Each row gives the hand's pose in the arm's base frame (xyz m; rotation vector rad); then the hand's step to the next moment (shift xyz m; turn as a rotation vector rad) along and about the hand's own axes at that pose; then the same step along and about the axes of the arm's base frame.
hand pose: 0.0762 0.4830 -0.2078 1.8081 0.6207 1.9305
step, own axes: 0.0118 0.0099 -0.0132 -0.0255 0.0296 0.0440
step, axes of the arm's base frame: -0.0140 -0.0016 0.0146 0.0455 -0.0373 -0.0010
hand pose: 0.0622 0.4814 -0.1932 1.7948 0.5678 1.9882
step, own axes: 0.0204 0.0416 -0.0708 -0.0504 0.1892 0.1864
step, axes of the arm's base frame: -0.0734 -0.0259 0.0332 0.1857 -0.1800 0.0787
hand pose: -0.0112 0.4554 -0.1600 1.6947 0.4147 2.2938
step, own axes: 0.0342 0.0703 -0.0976 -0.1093 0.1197 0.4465
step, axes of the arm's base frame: -0.1059 -0.0596 0.0294 0.4542 -0.1182 0.0732
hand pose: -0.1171 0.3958 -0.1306 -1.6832 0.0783 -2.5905
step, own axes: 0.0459 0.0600 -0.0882 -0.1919 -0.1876 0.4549
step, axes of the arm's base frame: -0.0983 -0.0618 0.0018 0.4907 0.1940 0.0229
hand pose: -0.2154 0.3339 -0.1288 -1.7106 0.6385 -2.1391
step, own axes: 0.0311 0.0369 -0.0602 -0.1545 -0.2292 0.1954
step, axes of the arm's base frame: -0.0665 -0.0388 -0.0048 0.2305 0.2462 0.0294
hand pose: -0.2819 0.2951 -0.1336 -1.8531 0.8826 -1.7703
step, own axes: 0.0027 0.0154 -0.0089 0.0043 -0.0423 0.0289
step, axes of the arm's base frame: -0.0112 -0.0117 -0.0079 0.0349 0.0234 0.0296
